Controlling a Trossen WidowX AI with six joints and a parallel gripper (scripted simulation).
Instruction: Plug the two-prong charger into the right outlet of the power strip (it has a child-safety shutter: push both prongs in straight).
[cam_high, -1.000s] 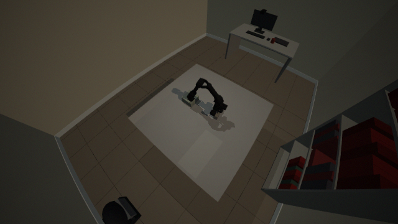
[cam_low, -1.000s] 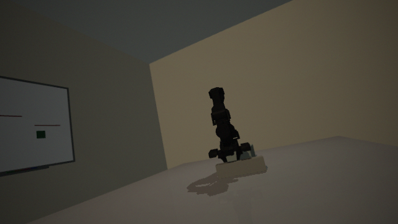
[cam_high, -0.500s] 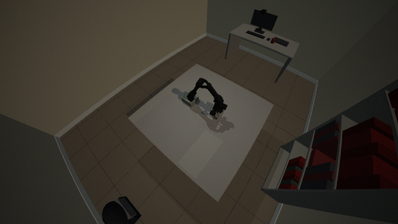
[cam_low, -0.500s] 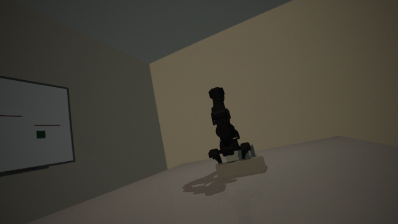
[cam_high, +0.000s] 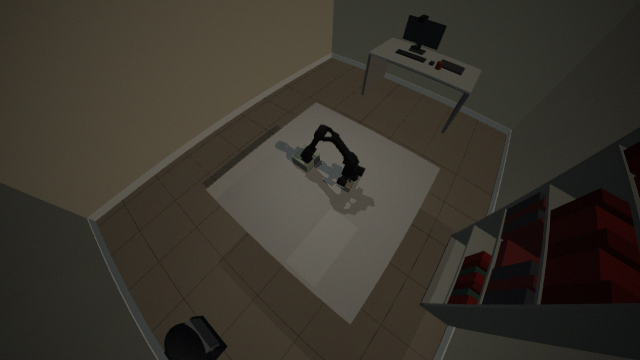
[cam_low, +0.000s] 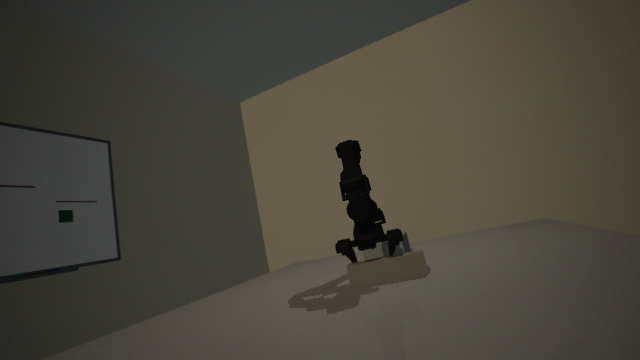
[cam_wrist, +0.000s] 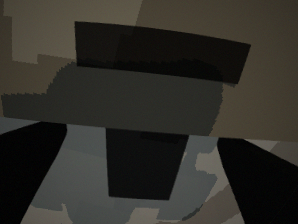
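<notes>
Now: gripper tip 2 cm short of the dark charger and 1 cm below it.
</notes>
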